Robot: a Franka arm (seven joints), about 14 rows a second.
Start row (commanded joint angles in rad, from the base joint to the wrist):
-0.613, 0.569, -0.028, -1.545, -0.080, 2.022, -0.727
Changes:
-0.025, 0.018, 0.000, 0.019, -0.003, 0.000, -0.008
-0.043, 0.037, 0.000, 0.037, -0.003, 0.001, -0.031
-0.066, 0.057, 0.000, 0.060, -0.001, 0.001, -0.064
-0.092, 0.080, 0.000, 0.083, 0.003, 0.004, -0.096
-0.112, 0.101, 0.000, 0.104, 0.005, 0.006, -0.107
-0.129, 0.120, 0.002, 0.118, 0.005, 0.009, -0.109
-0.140, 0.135, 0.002, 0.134, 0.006, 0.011, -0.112
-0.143, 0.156, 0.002, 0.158, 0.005, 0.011, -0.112
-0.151, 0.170, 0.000, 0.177, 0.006, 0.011, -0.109
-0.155, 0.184, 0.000, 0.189, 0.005, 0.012, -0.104
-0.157, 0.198, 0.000, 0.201, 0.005, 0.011, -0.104
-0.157, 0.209, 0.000, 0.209, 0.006, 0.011, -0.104
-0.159, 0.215, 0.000, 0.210, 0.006, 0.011, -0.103
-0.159, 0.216, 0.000, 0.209, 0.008, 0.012, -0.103
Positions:
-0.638, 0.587, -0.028, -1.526, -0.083, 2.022, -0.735
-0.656, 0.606, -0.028, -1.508, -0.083, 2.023, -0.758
-0.679, 0.626, -0.028, -1.485, -0.081, 2.023, -0.791
-0.705, 0.649, -0.028, -1.462, -0.077, 2.026, -0.823
-0.725, 0.670, -0.028, -1.441, -0.075, 2.028, -0.834
-0.742, 0.689, -0.026, -1.427, -0.075, 2.031, -0.836
-0.753, 0.704, -0.026, -1.411, -0.074, 2.033, -0.839
-0.756, 0.725, -0.026, -1.387, -0.075, 2.033, -0.839
-0.764, 0.739, -0.028, -1.368, -0.074, 2.033, -0.836
-0.768, 0.753, -0.028, -1.356, -0.075, 2.034, -0.831
-0.770, 0.767, -0.028, -1.344, -0.075, 2.033, -0.831
-0.770, 0.778, -0.028, -1.336, -0.074, 2.033, -0.831
-0.772, 0.784, -0.028, -1.335, -0.074, 2.033, -0.830
-0.772, 0.785, -0.028, -1.336, -0.072, 2.034, -0.830

